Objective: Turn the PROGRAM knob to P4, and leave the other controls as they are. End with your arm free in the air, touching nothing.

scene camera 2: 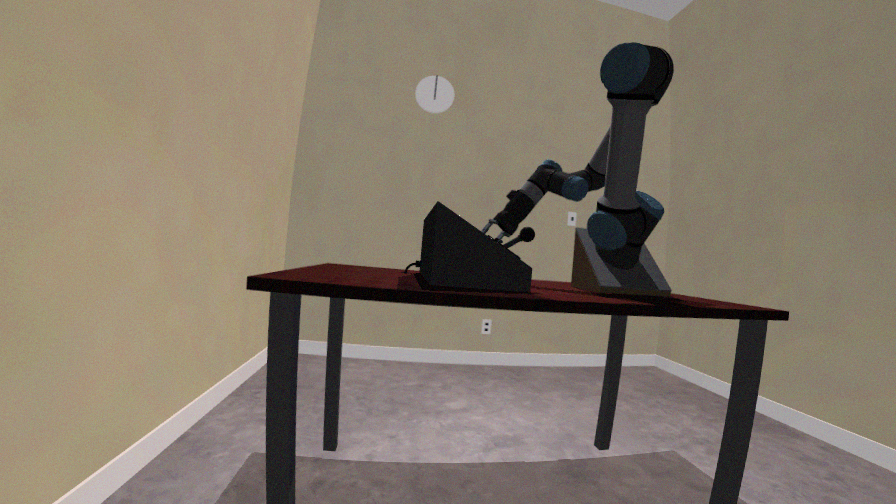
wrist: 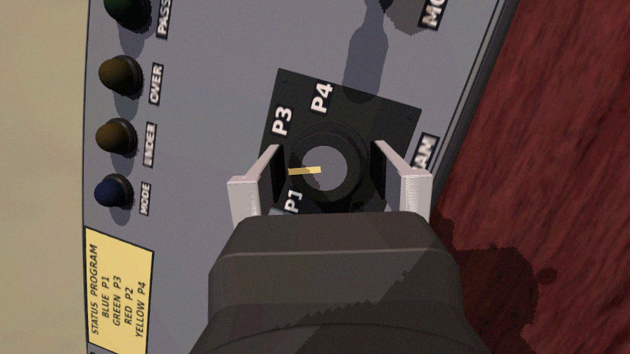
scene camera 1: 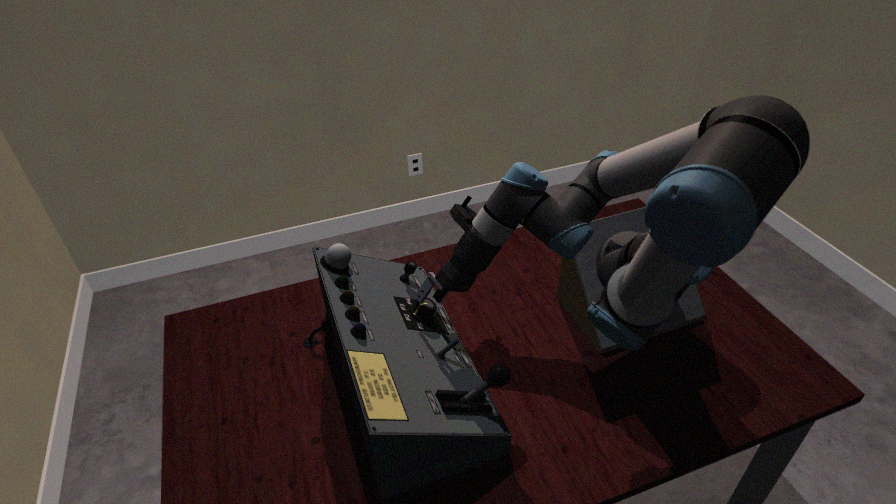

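Note:
The PROGRAM knob (wrist: 325, 168) (scene camera 1: 426, 309) is a round dark knob with a grey top, on a dark square plate (wrist: 295, 85) of the sloped console (scene camera 1: 380, 282) (scene camera 2: 463, 257). Its yellow pointer line (wrist: 304, 171) points left in the wrist view, between the P3 label (wrist: 282, 120) and the P1 label (wrist: 293, 201). The P4 label (wrist: 321, 97) lies above the knob. The P2 label is hidden behind the left finger. My gripper (wrist: 327, 160) (scene camera 2: 493, 234) is open, with a finger on each side of the knob and visible gaps to it. Fingertip depth is hard to tell.
A dark ball-topped lever (scene camera 1: 498, 374) and a smaller lever (scene camera 1: 449, 346) stand on the console toward its near end. A small black control (scene camera 1: 409, 269) and a white dome (scene camera 1: 338, 256) stand toward the far end. Lamps, including a blue one (wrist: 112, 191), line the left side.

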